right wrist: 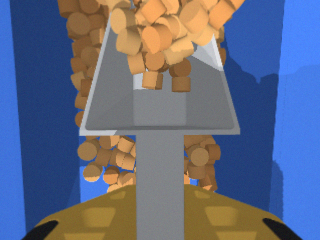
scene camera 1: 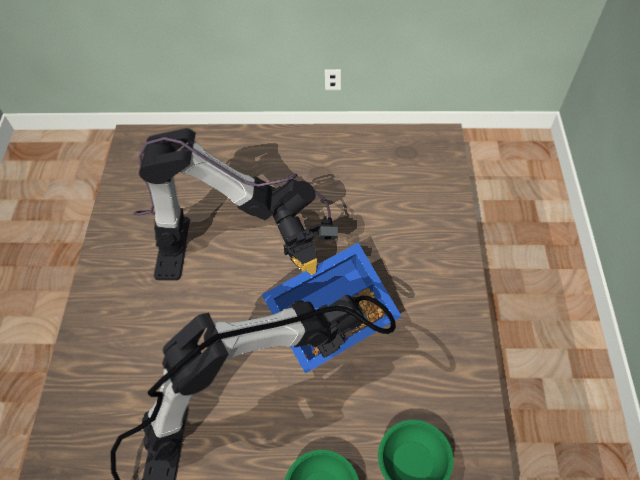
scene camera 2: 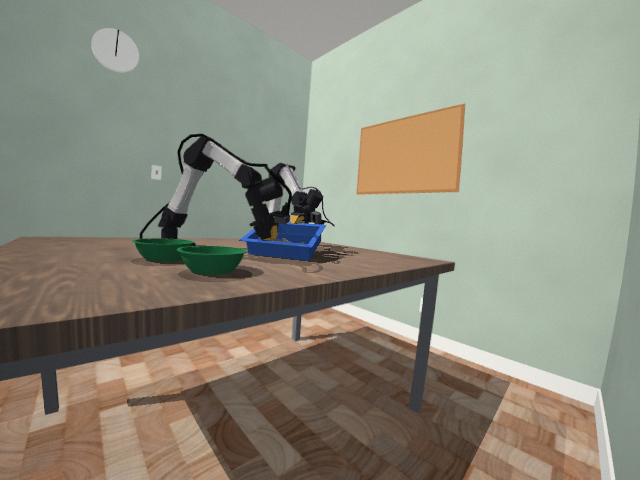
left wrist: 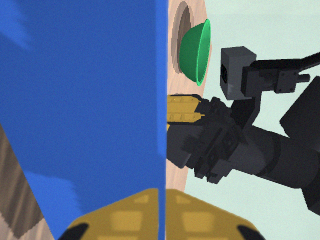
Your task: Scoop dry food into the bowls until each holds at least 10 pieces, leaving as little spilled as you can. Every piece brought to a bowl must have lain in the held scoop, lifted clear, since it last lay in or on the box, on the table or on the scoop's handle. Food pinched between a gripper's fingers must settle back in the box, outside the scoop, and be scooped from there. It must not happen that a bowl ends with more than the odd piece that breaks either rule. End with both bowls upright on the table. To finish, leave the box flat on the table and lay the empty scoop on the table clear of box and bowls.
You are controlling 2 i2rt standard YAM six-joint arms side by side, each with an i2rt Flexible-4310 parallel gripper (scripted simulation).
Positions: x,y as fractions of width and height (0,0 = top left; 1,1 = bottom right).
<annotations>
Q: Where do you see a green bowl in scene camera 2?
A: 0.32,0.54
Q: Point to a green bowl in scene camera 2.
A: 0.24,0.52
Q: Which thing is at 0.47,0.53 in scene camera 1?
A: The left gripper.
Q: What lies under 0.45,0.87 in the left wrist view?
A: The left gripper.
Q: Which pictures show the blue box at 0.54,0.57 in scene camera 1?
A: The right wrist view, scene camera 1, scene camera 2 and the left wrist view: all of them.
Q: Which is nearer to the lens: the blue box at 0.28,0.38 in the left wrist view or the green bowl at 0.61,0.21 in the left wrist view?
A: The blue box.
</annotations>
